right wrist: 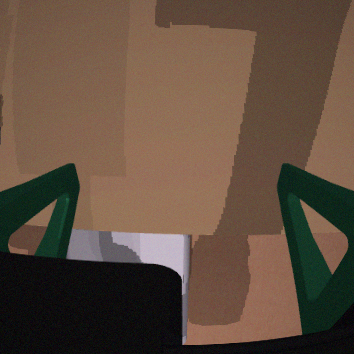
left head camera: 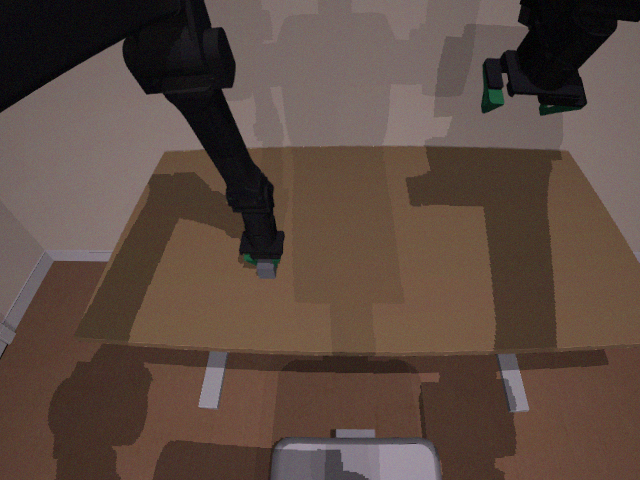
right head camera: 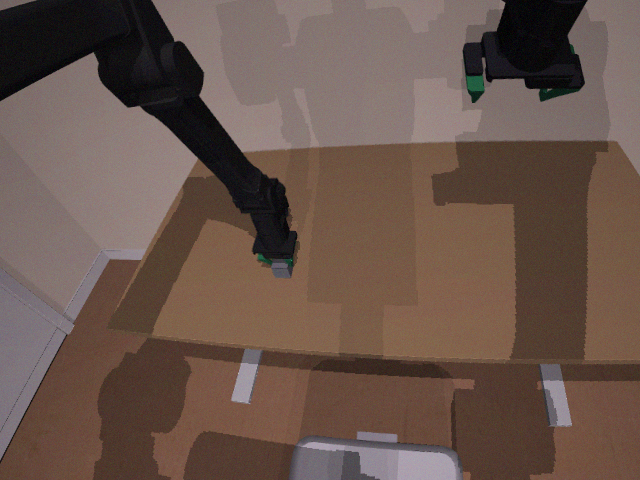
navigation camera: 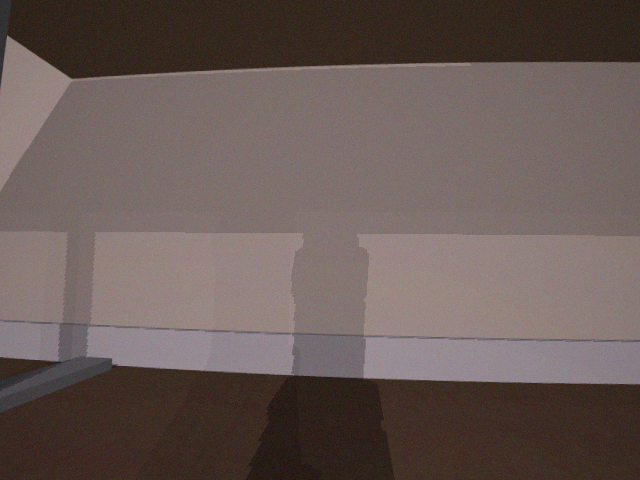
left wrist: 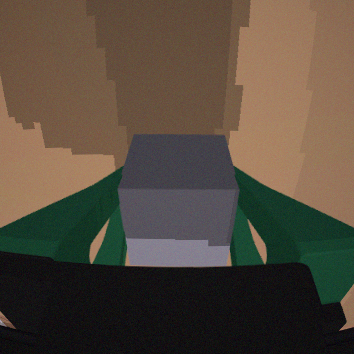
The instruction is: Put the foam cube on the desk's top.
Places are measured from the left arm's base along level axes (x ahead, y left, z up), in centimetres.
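Where they show: left gripper, between the fingertips: [left head camera: 267,265] [right head camera: 283,265] [left wrist: 178,176]; right gripper, between the fingertips: [right wrist: 177,174] [left head camera: 511,110] [right head camera: 506,98].
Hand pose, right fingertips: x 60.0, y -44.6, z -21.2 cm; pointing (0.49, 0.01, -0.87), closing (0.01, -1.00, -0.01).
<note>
After its pixels a point has its place.
The small grey foam cube [left head camera: 266,270] {y 0.7, x 61.4, z -65.4 cm} [right head camera: 281,270] {y 0.6, x 61.4, z -65.6 cm} [left wrist: 178,212] {y 1.0, x 64.6, z -64.7 cm} is between the green fingers of my left gripper [left head camera: 264,261] {y 1.0, x 64.4, z -67.4 cm} [right head camera: 277,260] {y 1.0, x 64.4, z -67.4 cm} [left wrist: 178,176] {y 1.0, x 64.4, z -67.4 cm}, which is shut on it. The cube is over the left part of the wooden desk top [left head camera: 444,258] {y -45.2, x 67.6, z -69.0 cm} [right head camera: 465,258] {y -45.3, x 67.9, z -69.0 cm} [left wrist: 275,75] {y -3.2, x 68.8, z -69.0 cm} [right wrist: 185,125] {y -45.7, x 64.9, z -69.0 cm}. Its underside is hidden, so I cannot tell whether it touches the surface. In the left wrist view one face shows dark and the face nearer the palm has a light strip. My right gripper [left head camera: 523,105] {y -44.6, x 60.0, z -21.2 cm} [right head camera: 513,94] {y -44.6, x 60.0, z -21.2 cm} [right wrist: 177,174] {y -44.6, x 60.0, z -21.2 cm} is open and empty, high up at the right.
The desk's light feet [left head camera: 212,379] [right head camera: 247,376] [navigation camera: 56,377] show below its front edge. The robot's grey-white base [left head camera: 356,457] {y -22.6, x 26.0, z -115.0 cm} [right head camera: 377,459] {y -23.3, x 26.6, z -115.0 cm} [right wrist: 155,247] {y -35.6, x 20.8, z -115.0 cm} is in front of the desk. A wall [left head camera: 336,77] {y -17.0, x 119.8, z -43.8 cm} [navigation camera: 330,155] {y -16.7, x 119.8, z -92.1 cm} stands behind it. Arm shadows cross the desk top.
</note>
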